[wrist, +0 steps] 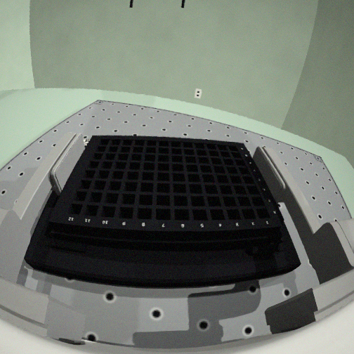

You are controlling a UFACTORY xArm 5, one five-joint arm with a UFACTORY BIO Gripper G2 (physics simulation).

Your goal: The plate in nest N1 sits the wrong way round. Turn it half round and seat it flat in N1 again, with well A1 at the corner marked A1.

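The black plate lies level in the view, its column numbers upside down along the near edge, 12 at the left and 1 at the right. Small row letters run along its right edge. Below it is the black nest, whose near side sticks out. I cannot tell whether the plate rests fully on it. A small white corner mark shows partly beyond the plate's far left corner; its text is hidden. My gripper is shut on the plate, one pad against each short side.
A grey deck board with rows of holes lies under and around the nest. Dark shadows fall on its near part. Beyond it are a pale green surface and a green wall with a white socket.
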